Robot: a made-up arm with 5 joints.
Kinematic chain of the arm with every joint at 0, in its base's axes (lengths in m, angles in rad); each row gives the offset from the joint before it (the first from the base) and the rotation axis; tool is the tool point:
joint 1: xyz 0 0 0.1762 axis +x
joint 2: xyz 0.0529 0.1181 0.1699 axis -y
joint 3: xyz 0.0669 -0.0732 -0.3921 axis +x
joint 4: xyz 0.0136 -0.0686 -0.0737 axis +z
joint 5: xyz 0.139 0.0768 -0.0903 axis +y
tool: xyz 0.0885 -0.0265 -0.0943
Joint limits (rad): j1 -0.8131..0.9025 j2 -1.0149..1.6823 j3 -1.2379..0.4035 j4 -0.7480..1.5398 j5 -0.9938..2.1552
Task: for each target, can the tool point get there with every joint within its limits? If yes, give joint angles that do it. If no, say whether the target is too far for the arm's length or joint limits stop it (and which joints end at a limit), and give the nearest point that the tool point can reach.
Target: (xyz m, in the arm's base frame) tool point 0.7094 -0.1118 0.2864
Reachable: yes | joints -0.3461 0.9904 -0.6140 -0.0608 0.3509
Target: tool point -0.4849 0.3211 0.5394
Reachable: no: joint limits stop it (at a limit: joint 1, joint 2, joint 3, joint 4) | nearest point -0.3814 0.3013 0.3245 | short by 0.239 m
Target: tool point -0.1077 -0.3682 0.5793
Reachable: no: joint limits stop it (at a limit: joint 1, joint 2, joint 3, joint 4) | nearest point -0.1336 -0.3437 0.2308 | short by 0.350 m
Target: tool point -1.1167 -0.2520 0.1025
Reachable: no: too far | nearest point -0.5179 -0.1761 0.0319 | short by 0.608 m
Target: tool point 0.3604 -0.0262 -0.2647
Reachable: yes | joints 0.0858 -0.0461 -0.3658 -0.0463 -0.3194
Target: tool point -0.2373 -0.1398 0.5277
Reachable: no: joint limits stop it (at a limit: joint 1, joint 2, joint 3, joint 4) | nearest point -0.2910 -0.1818 0.2517 | short by 0.284 m
